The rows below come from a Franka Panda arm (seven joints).
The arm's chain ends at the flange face. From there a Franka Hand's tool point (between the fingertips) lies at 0.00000 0.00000 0.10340 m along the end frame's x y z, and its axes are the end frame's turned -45 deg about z.
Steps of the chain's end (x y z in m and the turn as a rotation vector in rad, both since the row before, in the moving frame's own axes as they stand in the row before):
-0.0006 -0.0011 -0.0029 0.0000 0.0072 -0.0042
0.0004 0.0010 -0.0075 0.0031 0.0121 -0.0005
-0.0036 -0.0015 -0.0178 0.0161 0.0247 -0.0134
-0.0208 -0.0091 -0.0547 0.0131 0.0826 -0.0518
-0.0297 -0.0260 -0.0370 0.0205 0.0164 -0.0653
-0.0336 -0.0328 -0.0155 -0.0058 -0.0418 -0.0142
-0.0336 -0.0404 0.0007 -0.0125 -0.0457 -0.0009
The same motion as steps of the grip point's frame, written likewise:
0.0009 -0.0007 -0.0029 -0.0051 0.0051 -0.0042
0.0007 0.0016 -0.0075 -0.0064 0.0107 -0.0005
0.0015 -0.0030 -0.0178 -0.0061 0.0288 -0.0134
-0.0012 -0.0163 -0.0551 -0.0491 0.0677 -0.0518
0.0001 -0.0398 -0.0370 0.0029 0.0261 -0.0653
-0.0041 -0.0496 -0.0156 0.0255 -0.0337 -0.0142
0.0006 -0.0548 0.0006 0.0235 -0.0412 -0.0009

